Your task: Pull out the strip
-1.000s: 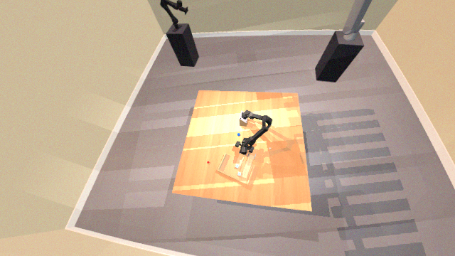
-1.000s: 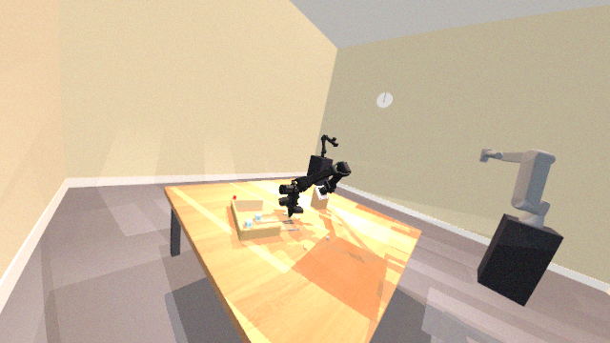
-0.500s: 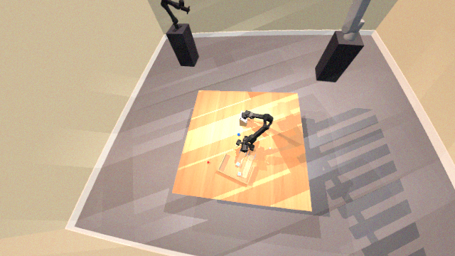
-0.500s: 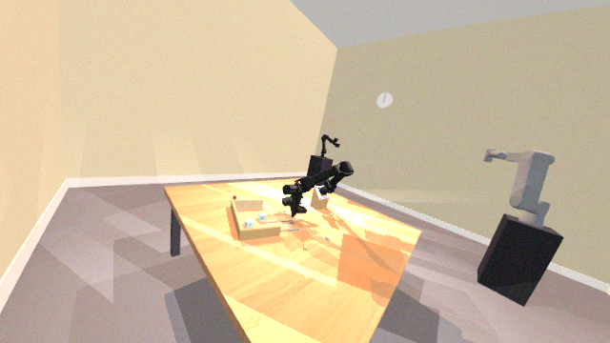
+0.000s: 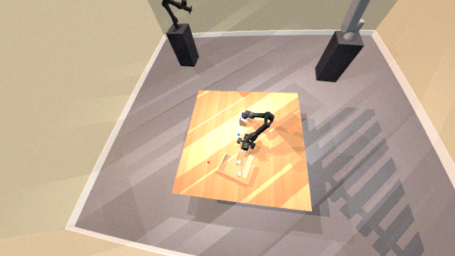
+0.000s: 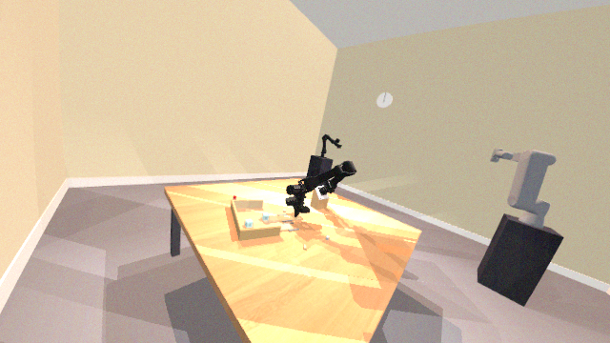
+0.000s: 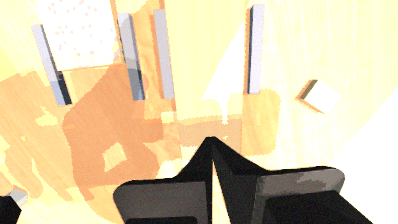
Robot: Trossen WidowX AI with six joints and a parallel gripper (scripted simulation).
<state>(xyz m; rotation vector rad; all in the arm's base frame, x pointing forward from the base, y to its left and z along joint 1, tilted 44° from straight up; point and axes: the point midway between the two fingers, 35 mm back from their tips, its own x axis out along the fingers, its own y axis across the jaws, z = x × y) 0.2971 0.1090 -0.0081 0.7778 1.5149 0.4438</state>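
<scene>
Now: the pale speckled band 210 mm ahead of my gripper tip and 50 mm to the left of it. The rest, counted from my gripper tip: tiny blue piece (120 mm behind, 100 mm to the right); red marker (250 mm ahead, 360 mm to the right, 10 mm above).
</scene>
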